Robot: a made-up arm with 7 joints. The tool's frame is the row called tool.
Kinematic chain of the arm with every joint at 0, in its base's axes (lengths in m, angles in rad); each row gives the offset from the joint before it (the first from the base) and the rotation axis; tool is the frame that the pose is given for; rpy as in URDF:
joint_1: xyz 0 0 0.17 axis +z
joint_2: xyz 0 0 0 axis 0 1 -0.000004
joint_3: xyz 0 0 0.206 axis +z
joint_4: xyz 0.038 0 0 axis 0 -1 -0.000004
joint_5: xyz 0.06 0 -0.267 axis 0 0.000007 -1
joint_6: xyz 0 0 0 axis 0 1 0.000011
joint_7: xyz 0.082 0 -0.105 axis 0 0.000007 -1
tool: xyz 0 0 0 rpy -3.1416 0 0
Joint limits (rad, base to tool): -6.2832..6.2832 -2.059..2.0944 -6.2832..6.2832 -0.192..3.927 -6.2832..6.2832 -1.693..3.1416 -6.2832..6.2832
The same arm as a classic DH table. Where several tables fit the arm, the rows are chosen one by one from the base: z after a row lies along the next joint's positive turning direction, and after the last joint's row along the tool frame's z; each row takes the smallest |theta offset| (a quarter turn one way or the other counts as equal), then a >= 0, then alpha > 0; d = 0 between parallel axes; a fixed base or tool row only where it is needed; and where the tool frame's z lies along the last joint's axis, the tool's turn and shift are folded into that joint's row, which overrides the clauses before.
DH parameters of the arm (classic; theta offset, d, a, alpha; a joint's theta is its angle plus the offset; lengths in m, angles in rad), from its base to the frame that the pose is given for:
joint_1: 0 0.17 0 -1.5708
joint_2: 0 0 0 1.5708
joint_3: 0 0.206 0.038 1.5708
joint_4: 0 0 0.06 1.5708
joint_5: 0 0.267 0 1.5708
joint_6: 0 0 0.082 -1.5708
joint_7: 0 0.105 0 0
Joint limits (rad, base to tool): -6.2832..6.2832 -2.059..2.0944 -6.2832..6.2832 -0.192..3.927 -6.2832..6.2832 -1.693..3.1416 -6.2832..6.2832

